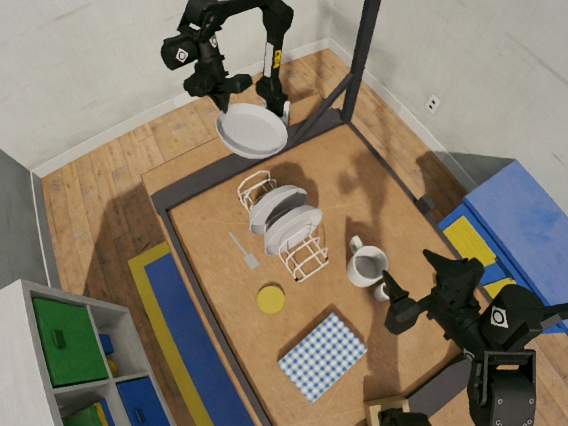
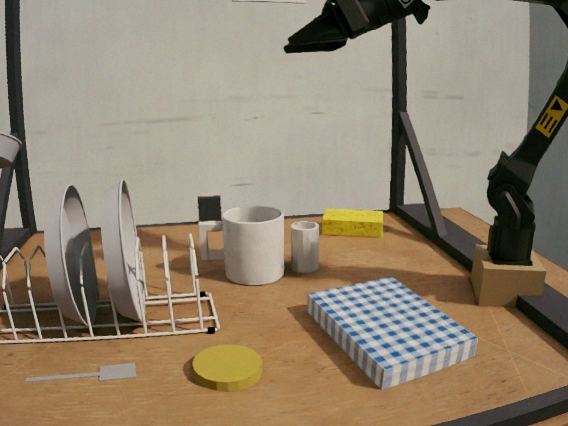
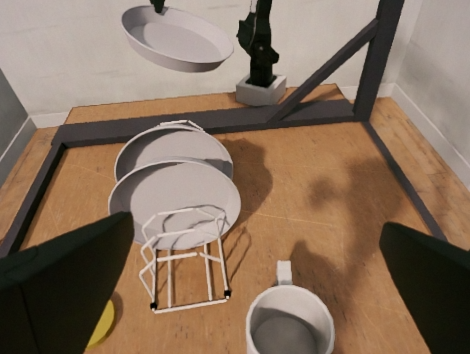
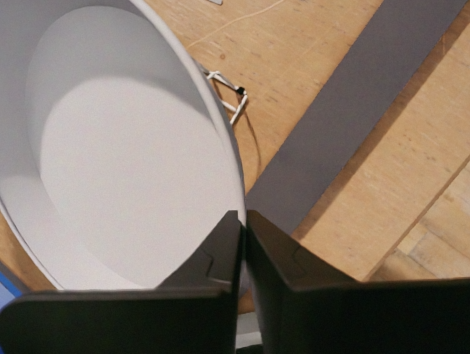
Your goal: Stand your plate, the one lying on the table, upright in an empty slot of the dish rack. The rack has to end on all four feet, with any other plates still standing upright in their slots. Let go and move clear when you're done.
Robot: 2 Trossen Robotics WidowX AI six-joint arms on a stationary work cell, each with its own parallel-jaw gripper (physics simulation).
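Frame: origin at the left arm's base, x left, y back, z up, level; centimetres.
Seen in the pictures: left gripper, fingertip midpoint: (image 1: 403,260) (image 2: 286,46) (image 3: 258,229); right gripper, fingertip midpoint: (image 1: 224,113) (image 3: 157,13) (image 4: 241,221); left arm's base, link origin: (image 1: 391,423) (image 2: 509,257); right arm's base, link origin: (image 1: 274,110) (image 3: 261,80).
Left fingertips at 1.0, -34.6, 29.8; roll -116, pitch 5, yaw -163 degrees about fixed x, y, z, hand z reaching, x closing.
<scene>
Pixels of each thing's top centre, then the offset from my left fingertips to it, as dx, dy, dz.
- white wire dish rack, top centre: (image 2: 83,247) (image 3: 174,174) (image 1: 280,213) +20.0, -22.8, -24.8
- farther plate, top centre: (image 2: 61,186) (image 3: 163,123) (image 1: 275,193) +21.0, -24.6, -16.3
- nearer plate, top centre: (image 2: 114,181) (image 3: 162,156) (image 1: 291,215) +17.5, -18.1, -16.3
- white mug, top centre: (image 3: 288,308) (image 2: 240,213) (image 1: 367,256) -1.5, -7.8, -25.5
- small white cup, top centre: (image 2: 304,225) (image 1: 389,289) -6.4, +1.3, -28.4
- yellow disc, top centre: (image 2: 226,362) (image 3: 86,318) (image 1: 270,299) +25.4, -1.1, -34.4
- grey spatula, top centre: (image 2: 79,374) (image 1: 242,249) +32.5, -17.2, -35.5
- checked block, top centre: (image 2: 389,315) (image 1: 323,357) +13.3, +16.0, -32.9
- yellow sponge, top centre: (image 2: 353,214) -27.4, +7.2, -32.4
My right gripper (image 1: 224,108) (image 4: 241,221) is shut on the rim of a light grey plate (image 1: 252,131) (image 2: 6,150) (image 3: 175,42) (image 4: 125,165). It holds the plate tilted, in the air beyond the far end of the white wire dish rack (image 2: 110,337) (image 3: 190,306). Two plates stand upright in the rack's middle, a farther plate (image 1: 265,210) (image 2: 62,250) and a nearer plate (image 1: 295,229) (image 2: 117,250). Empty slots show at both ends. The rack sits level on the table; some feet are hidden. My left gripper (image 1: 406,262) (image 2: 286,48) (image 3: 258,229) is open and empty, high above the table.
A white mug (image 1: 367,265) (image 2: 253,245) and a small white cup (image 2: 305,247) stand right of the rack. A yellow disc (image 1: 270,299), a grey spatula (image 1: 251,260), a checked block (image 1: 322,357) and a yellow sponge (image 2: 352,222) lie about. Dark frame posts (image 1: 360,65) rise from the table's edge.
</scene>
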